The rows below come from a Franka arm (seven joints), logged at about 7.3 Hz.
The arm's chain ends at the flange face. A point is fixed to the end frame.
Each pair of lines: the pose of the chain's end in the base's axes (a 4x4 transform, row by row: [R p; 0 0 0 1], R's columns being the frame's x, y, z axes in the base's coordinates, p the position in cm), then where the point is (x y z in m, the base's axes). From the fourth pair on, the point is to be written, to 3 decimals.
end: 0.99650, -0.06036, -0.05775, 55.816; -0.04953, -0.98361, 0.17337, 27.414; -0.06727, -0.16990, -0.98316, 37.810; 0, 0, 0, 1
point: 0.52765 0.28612 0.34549
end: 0.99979, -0.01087, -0.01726, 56.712; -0.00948, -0.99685, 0.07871, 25.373; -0.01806, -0.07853, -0.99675, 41.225; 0, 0, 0, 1
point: 0.53775 0.26121 0.37733
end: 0.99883, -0.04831, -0.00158, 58.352; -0.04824, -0.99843, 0.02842, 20.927; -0.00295, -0.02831, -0.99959, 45.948; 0, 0, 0, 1
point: 0.55491 0.21607 0.42380
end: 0.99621, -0.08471, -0.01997, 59.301; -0.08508, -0.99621, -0.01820, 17.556; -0.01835, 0.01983, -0.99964, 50.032; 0, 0, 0, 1
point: 0.564 0.182 0.465
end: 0.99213, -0.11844, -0.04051, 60.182; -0.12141, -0.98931, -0.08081, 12.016; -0.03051, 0.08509, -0.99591, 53.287; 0, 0, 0, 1
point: 0.572 0.125 0.498
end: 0.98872, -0.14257, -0.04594, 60.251; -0.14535, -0.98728, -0.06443, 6.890; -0.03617, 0.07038, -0.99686, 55.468; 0, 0, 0, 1
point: 0.573 0.075 0.520
